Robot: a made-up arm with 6 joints.
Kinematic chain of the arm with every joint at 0, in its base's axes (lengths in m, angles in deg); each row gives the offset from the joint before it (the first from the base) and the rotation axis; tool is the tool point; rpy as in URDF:
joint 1: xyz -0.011 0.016 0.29 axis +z
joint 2: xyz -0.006 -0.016 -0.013 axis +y
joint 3: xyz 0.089 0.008 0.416 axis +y
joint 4: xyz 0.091 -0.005 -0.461 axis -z
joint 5: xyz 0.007 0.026 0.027 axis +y
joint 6: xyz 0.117 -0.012 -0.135 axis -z
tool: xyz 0.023 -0.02 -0.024 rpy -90 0 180
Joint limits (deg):
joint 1: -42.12..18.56
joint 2: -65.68..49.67
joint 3: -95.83..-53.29
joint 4: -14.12..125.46
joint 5: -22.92..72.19
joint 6: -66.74..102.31
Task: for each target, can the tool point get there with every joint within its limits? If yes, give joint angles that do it. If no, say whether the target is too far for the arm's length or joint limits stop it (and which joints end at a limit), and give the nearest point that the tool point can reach.
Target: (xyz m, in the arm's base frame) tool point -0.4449 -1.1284 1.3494
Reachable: no: too far | nearest point -0.3027 -0.2802 1.0885 | short by 0.899 m
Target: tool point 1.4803 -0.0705 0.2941
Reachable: no: too far | nearest point 0.9550 -0.0400 0.2881 | short by 0.526 m
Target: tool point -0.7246 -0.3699 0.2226
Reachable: no: joint limits stop it (at a limit: joint 1, joint 2, joint 3, joint 5) | nearest point -0.0587 -0.2031 0.7785 | short by 0.883 m
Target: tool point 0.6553 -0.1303 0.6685
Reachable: yes | joints -9.21 -3.73 -75.85 81.72 26.73 86.12
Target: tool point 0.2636 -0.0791 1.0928
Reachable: yes | joints 9.16 -38.24 -86.20 89.92 9.99 -38.21
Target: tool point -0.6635 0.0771 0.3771
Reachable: no: joint limits stop it (at a limit: joint 1, joint 2, joint 3, joint 5) | nearest point -0.3671 0.0445 1.0591 | short by 0.744 m
